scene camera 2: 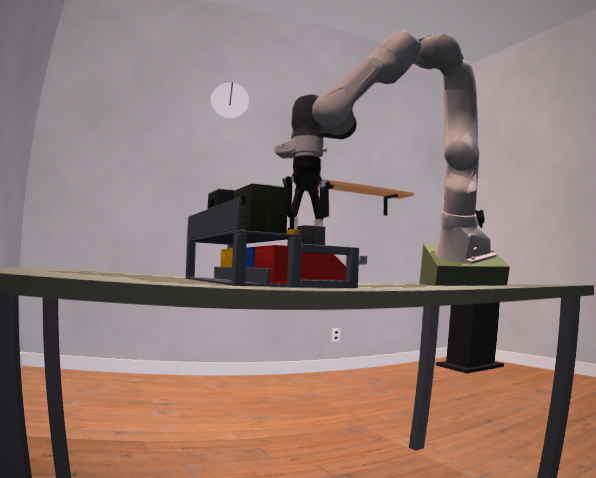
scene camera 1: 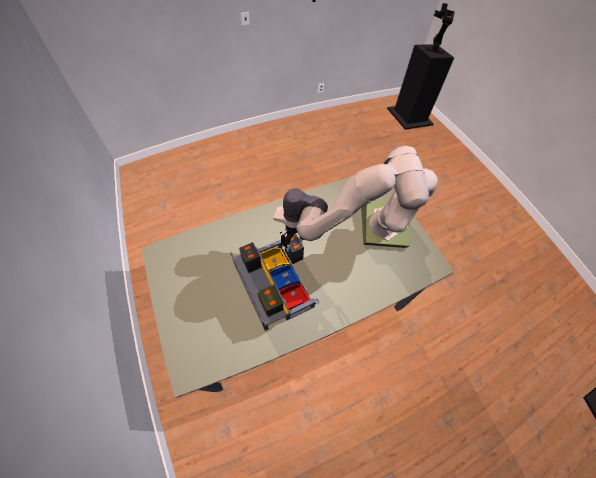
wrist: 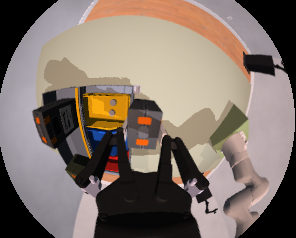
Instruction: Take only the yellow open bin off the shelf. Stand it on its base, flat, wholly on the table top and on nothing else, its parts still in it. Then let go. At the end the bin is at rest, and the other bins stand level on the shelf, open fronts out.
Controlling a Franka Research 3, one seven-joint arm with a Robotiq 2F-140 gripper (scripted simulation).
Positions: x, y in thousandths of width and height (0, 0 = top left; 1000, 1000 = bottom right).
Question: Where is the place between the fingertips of the gripper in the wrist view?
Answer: At 485, 519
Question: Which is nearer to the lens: the yellow bin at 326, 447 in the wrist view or the black box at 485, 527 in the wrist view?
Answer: The black box.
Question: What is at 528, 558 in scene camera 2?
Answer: A red bin.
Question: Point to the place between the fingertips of the gripper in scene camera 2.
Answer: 514, 509
